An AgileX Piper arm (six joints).
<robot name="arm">
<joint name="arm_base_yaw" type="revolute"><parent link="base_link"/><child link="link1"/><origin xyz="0.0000 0.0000 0.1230" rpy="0.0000 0.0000 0.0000"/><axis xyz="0 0 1"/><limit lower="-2.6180" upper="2.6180"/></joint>
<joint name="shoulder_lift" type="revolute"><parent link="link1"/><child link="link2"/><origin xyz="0.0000 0.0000 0.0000" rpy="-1.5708 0.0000 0.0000"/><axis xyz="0 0 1"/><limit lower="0.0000" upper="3.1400"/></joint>
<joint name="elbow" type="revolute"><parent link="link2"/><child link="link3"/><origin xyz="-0.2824 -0.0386 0.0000" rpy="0.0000 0.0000 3.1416"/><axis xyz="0 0 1"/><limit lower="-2.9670" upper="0.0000"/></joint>
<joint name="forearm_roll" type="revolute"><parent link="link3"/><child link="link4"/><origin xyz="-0.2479 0.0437 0.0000" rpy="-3.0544 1.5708 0.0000"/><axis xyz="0 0 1"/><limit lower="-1.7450" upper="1.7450"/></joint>
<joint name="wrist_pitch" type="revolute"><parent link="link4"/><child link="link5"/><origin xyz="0.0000 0.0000 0.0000" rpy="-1.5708 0.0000 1.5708"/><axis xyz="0 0 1"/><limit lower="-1.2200" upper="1.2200"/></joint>
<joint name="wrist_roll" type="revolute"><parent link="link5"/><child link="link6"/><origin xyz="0.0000 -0.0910 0.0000" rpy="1.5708 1.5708 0.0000"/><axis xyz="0 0 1"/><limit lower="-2.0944" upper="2.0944"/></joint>
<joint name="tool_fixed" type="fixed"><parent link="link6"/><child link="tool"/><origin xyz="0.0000 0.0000 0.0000" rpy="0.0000 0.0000 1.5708"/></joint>
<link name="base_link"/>
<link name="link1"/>
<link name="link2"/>
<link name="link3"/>
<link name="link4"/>
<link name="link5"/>
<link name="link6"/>
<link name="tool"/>
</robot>
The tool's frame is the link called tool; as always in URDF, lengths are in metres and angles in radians.
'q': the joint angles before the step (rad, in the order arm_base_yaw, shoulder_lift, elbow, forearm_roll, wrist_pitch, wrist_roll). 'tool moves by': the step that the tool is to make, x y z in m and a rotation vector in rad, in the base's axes. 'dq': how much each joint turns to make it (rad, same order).
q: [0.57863, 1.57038, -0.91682, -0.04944, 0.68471, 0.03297]
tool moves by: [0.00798, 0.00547, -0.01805, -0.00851, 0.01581, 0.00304]
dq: [0.00000, 0.06841, -0.00346, 0.00091, -0.04718, -0.00173]
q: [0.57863, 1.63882, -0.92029, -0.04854, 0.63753, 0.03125]
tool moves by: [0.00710, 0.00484, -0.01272, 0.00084, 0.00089, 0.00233]
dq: [0.00001, 0.05234, -0.00853, 0.00018, -0.04360, -0.00079]
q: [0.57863, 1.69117, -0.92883, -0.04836, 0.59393, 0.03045]
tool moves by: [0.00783, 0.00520, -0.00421, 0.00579, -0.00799, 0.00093]
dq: [0.00002, 0.03542, -0.02705, -0.00001, -0.01826, -0.00023]
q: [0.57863, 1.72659, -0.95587, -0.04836, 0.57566, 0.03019]
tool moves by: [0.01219, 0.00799, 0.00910, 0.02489, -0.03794, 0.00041]
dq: [0.00001, 0.01733, -0.06089, 0.00026, -0.00183, -0.00052]
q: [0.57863, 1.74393, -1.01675, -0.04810, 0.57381, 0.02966]
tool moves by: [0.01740, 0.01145, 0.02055, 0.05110, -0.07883, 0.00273]
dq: [0.00000, 0.01037, -0.09285, 0.00057, -0.01155, -0.00282]
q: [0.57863, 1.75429, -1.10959, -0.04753, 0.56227, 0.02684]
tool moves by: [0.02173, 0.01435, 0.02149, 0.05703, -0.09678, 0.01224]
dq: [0.00000, 0.03067, -0.11534, 0.00057, -0.02789, -0.01301]
